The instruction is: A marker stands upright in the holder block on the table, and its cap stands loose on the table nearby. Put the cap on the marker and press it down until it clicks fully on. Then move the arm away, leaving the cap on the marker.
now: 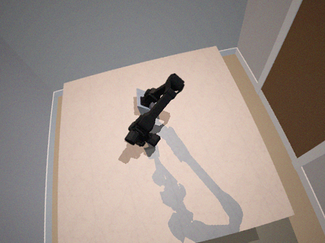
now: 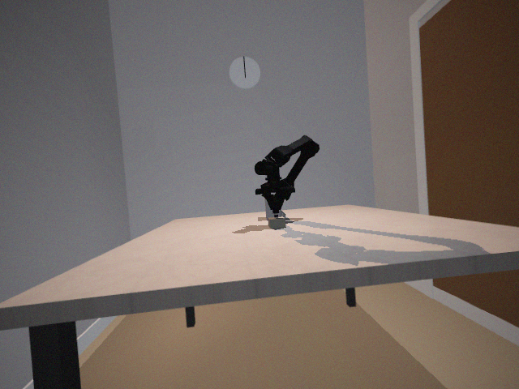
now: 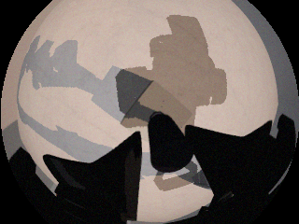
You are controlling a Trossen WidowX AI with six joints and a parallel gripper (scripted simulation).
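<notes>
My gripper tip is 1 cm below the dark cap. Round my gripper tip: grey holder block (6 cm below).
</notes>
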